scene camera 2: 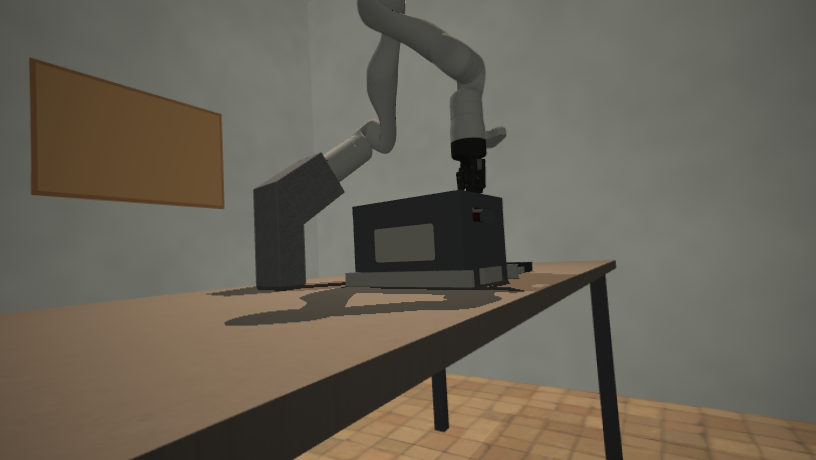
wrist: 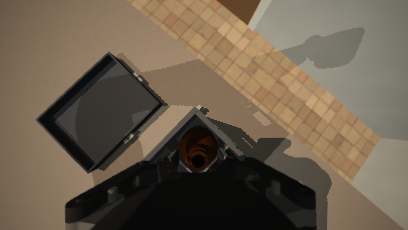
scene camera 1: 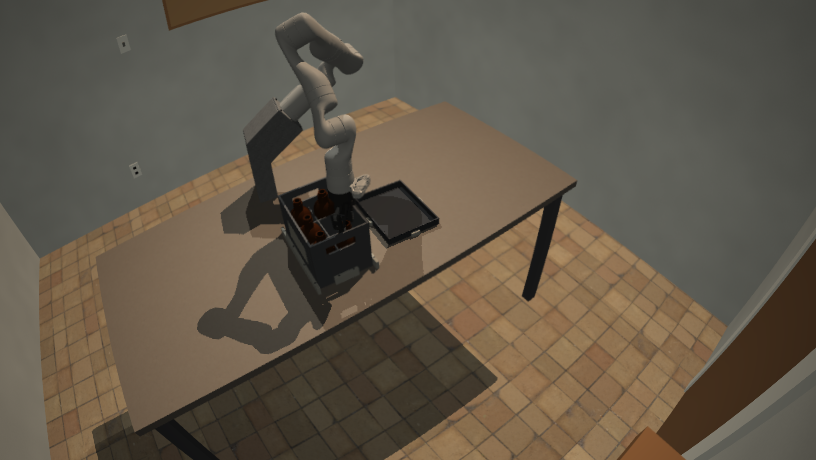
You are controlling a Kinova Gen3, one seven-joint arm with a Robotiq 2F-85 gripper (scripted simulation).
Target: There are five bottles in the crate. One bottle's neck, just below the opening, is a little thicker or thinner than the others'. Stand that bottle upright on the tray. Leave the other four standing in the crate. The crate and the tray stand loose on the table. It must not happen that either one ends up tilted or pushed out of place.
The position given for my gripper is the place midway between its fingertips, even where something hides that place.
Observation:
I see my gripper (scene camera 2: pixel 472 214) and a tray (scene camera 1: pixel 396 211).
The tray shows as well in the wrist view (wrist: pixel 90 120). My gripper also shows in the wrist view (wrist: pixel 198 155).

